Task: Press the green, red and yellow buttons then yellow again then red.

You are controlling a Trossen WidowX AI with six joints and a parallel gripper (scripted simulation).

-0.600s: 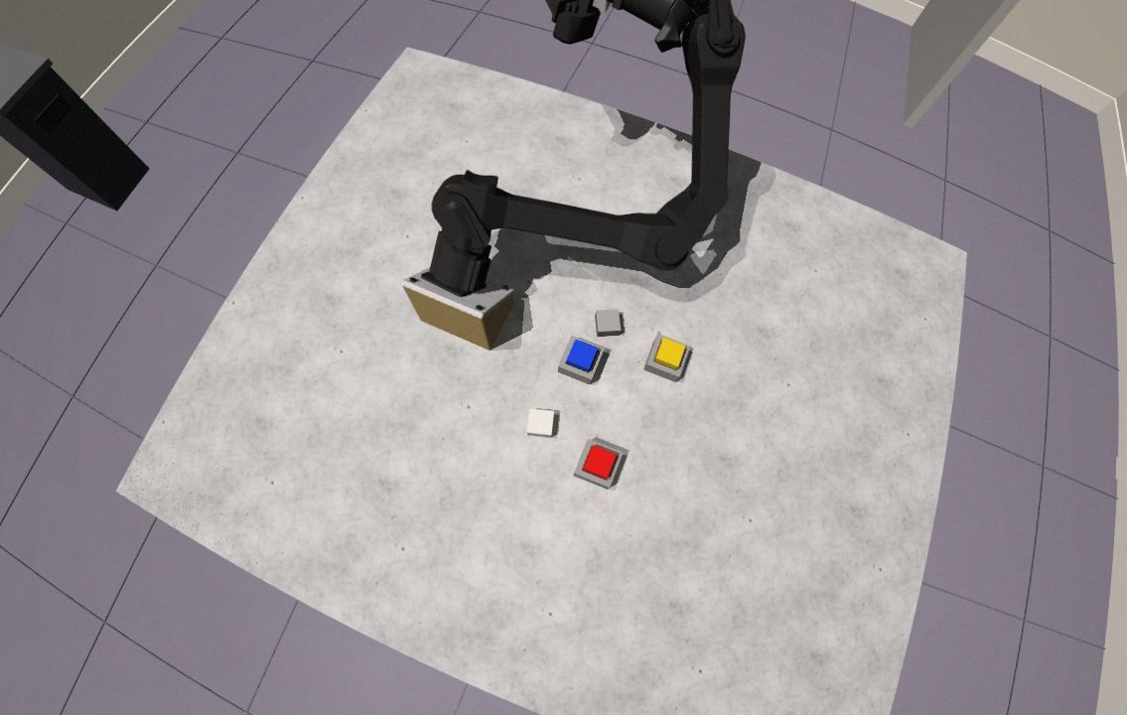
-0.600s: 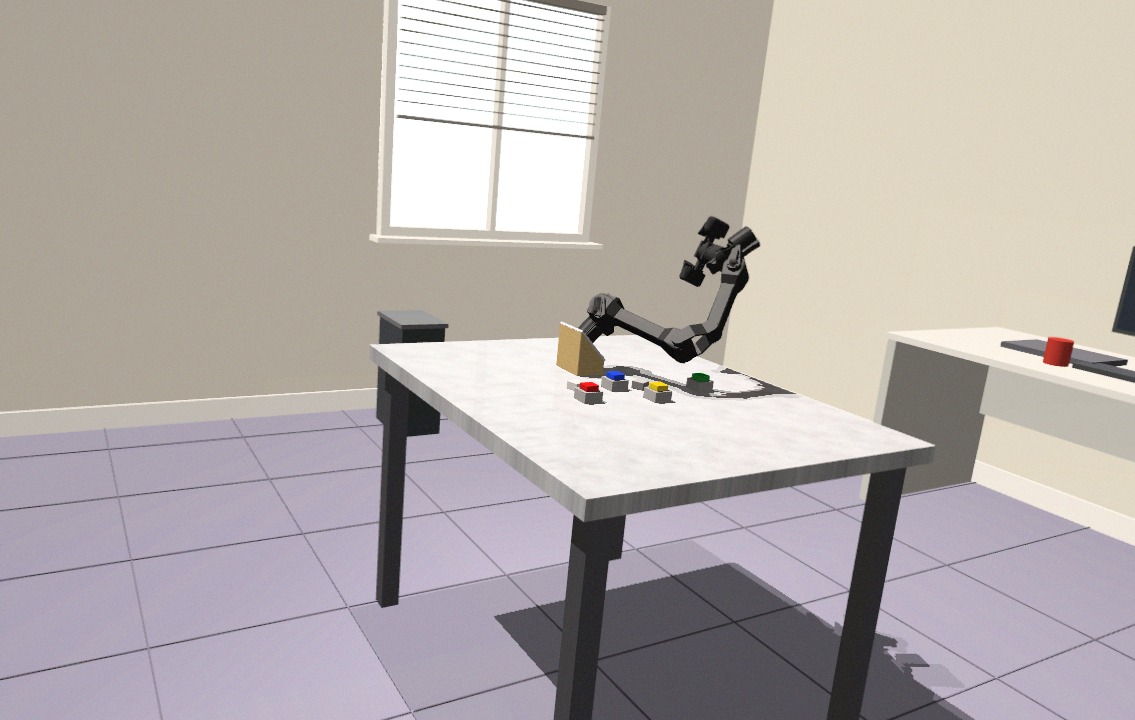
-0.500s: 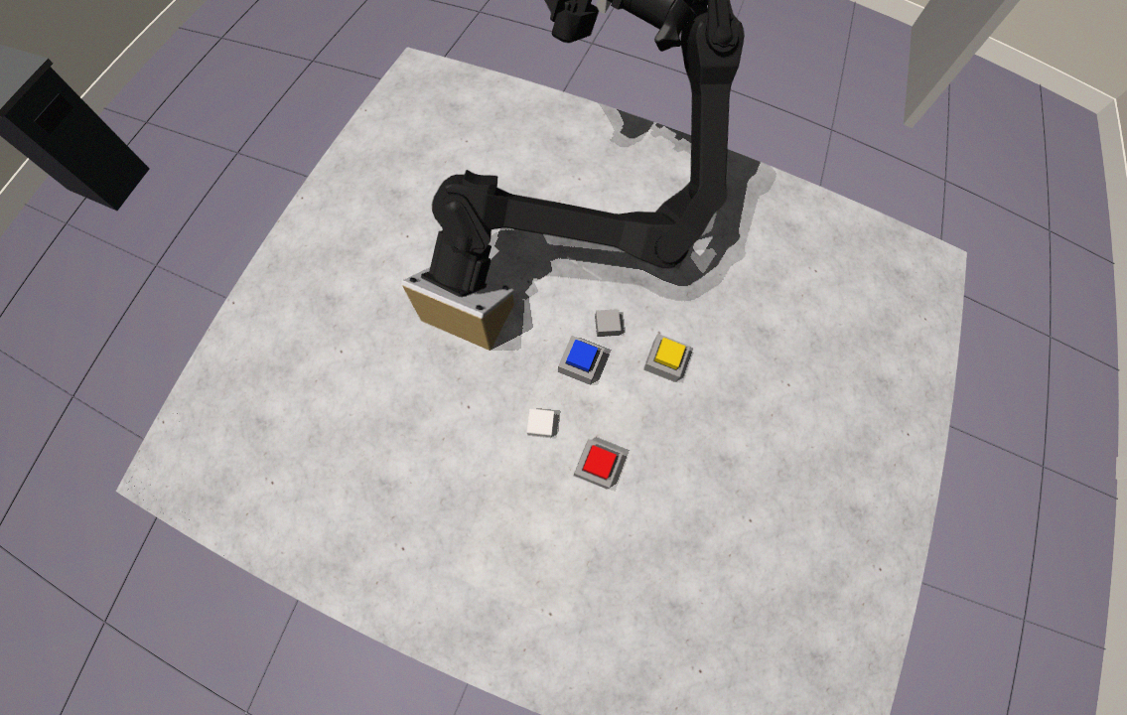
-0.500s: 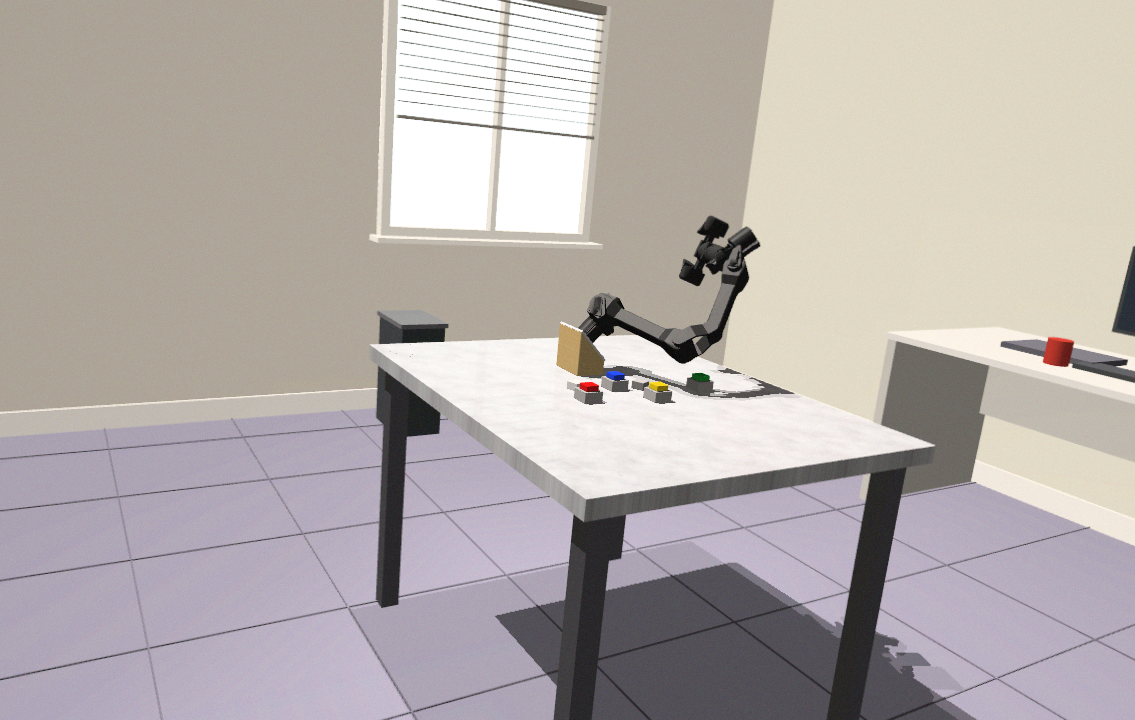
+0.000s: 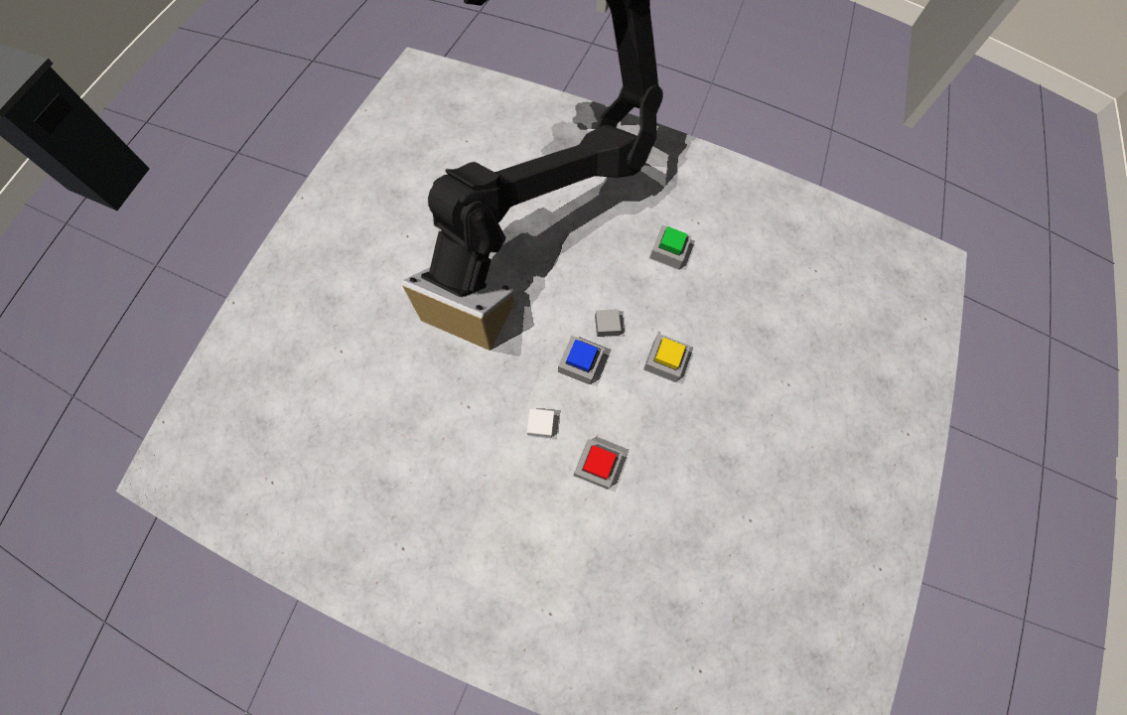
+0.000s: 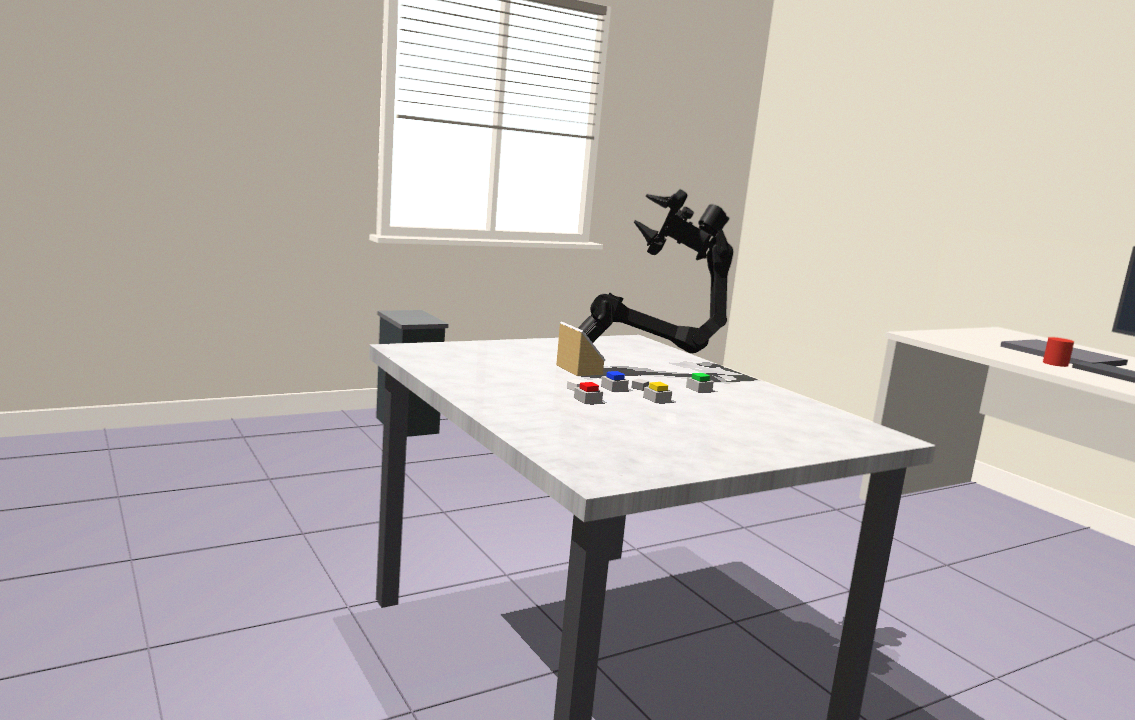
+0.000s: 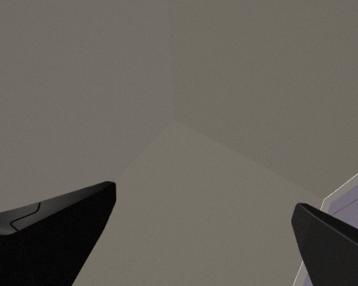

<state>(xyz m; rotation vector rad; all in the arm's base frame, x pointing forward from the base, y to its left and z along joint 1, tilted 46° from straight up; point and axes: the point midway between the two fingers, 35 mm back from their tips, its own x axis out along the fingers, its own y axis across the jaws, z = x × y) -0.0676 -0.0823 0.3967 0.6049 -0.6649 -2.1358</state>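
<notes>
My gripper tip is now 39 cm above the green button, 34 cm short of it and 4 cm to the right of it. Round my gripper tip: blue button: 39 cm below, 31 cm ahead, 19 cm to the right; then grey block: 41 cm below, 32 cm ahead, 12 cm to the right; then yellow button: 41 cm ahead, 39 cm below, 13 cm to the right.
</notes>
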